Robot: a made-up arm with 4 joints. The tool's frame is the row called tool.
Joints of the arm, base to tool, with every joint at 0 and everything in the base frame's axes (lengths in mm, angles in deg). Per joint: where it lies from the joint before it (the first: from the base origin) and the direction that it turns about. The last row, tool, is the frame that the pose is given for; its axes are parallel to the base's.
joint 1: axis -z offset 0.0 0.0 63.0
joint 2: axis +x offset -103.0 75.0 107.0
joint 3: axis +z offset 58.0 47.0 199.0
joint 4: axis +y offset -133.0 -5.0 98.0
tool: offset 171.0 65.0 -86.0
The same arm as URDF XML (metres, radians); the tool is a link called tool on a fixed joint. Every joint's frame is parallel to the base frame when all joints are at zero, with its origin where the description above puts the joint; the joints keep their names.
<robot name="arm">
<joint name="tool_fixed" type="fixed"><parent link="link4"/><child link="tool"/><origin xyz="0.171 0.065 -0.086"/></joint>
<joint name="joint 4" type="continuous"><parent link="link3"/><child link="link4"/><origin xyz="-0.133 -0.005 0.098"/><axis xyz="0 1 0"/></joint>
<joint name="joint 3" type="continuous"><parent link="link2"/><child link="link3"/><origin xyz="0.058 0.047 0.199"/><axis xyz="0 0 1"/></joint>
<joint name="joint 2" type="continuous"><parent link="link1"/><child link="link2"/><origin xyz="-0.103 0.075 0.107"/><axis xyz="1 0 0"/></joint>
<joint name="joint 1" type="continuous"><parent link="base"/><child link="link1"/><origin xyz="0 0 0.063"/><axis xyz="0 0 -1"/></joint>
<link name="base"/>
<link name="link1"/>
<link name="link2"/>
<link name="link3"/>
<link name="link4"/>
<link name="tool"/>
</robot>

